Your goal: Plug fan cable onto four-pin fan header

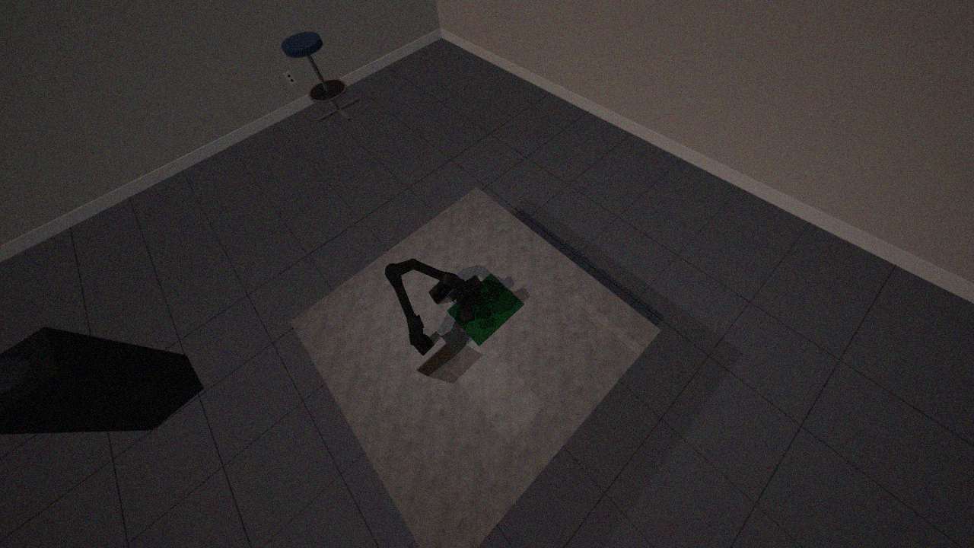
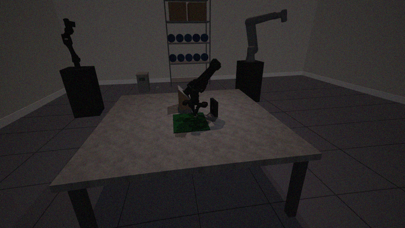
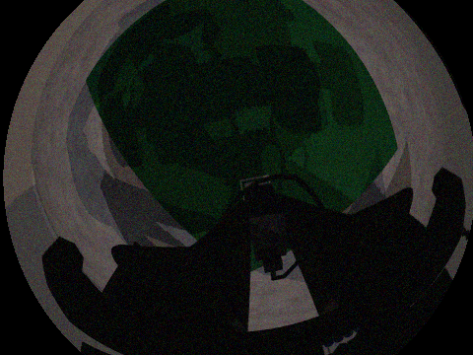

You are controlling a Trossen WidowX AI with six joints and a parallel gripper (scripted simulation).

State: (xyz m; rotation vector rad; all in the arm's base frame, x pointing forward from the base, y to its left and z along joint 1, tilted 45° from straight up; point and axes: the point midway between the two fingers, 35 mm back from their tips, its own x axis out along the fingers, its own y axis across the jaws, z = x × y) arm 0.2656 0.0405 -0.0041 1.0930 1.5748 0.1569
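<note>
The dark plug lies 1 cm behind my gripper tip and 1 cm above it. Also, from my gripper tip: green board (7 cm ahead, 6 cm to the right, 4 cm below); black fan (15 cm to the left, 3 cm above, 2 cm behind).
</note>
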